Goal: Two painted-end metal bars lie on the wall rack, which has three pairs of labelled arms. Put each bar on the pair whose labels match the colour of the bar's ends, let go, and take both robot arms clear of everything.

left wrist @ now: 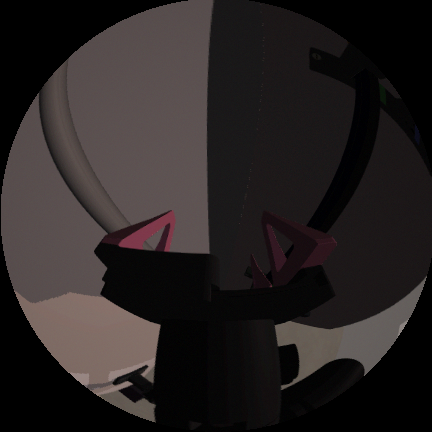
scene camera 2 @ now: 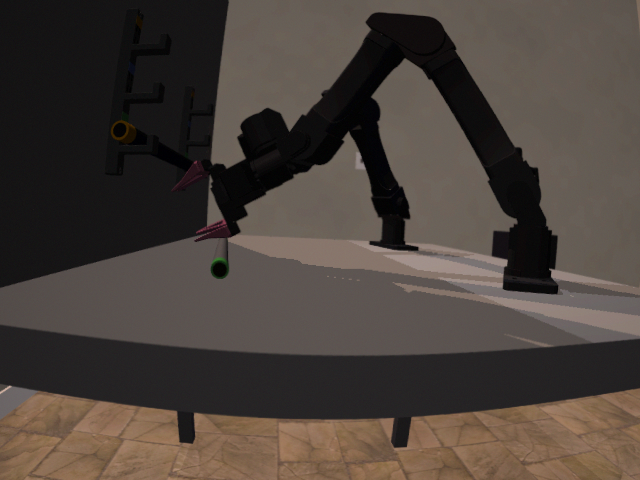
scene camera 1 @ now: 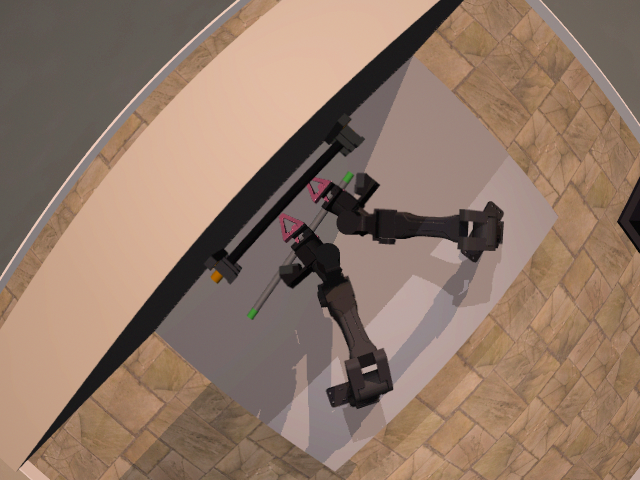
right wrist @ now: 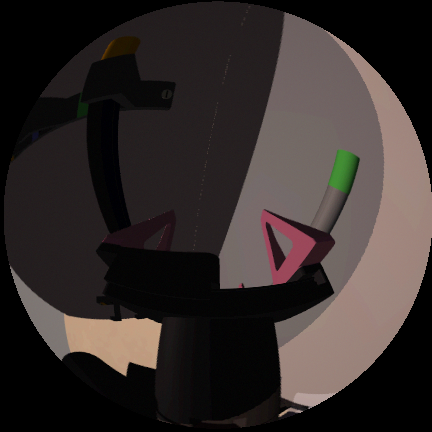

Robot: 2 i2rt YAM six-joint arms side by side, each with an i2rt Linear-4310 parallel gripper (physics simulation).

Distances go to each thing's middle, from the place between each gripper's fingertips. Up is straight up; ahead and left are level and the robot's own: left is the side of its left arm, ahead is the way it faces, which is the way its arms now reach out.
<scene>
Right now the orange-ended black bar (scene camera 1: 303, 181) is 11 cm above my left hand, 4 cm ahead of it and 2 cm to the right of it. The rest, counted from my left hand: green-ended grey bar (right wrist: 345, 165) 7 cm behind, 5 cm below, 3 cm to the left; then rail (scene camera 2: 187, 112) 23 cm to the right, 18 cm above, 3 cm ahead.
My right hand is 100 mm to the right of the orange-ended black bar, 100 mm below it and 20 mm short of it. Round my right hand: green-ended grey bar 160 mm to the left, 90 mm behind, 60 mm below; then rail 170 mm above, 110 mm to the right, 10 mm ahead.
</scene>
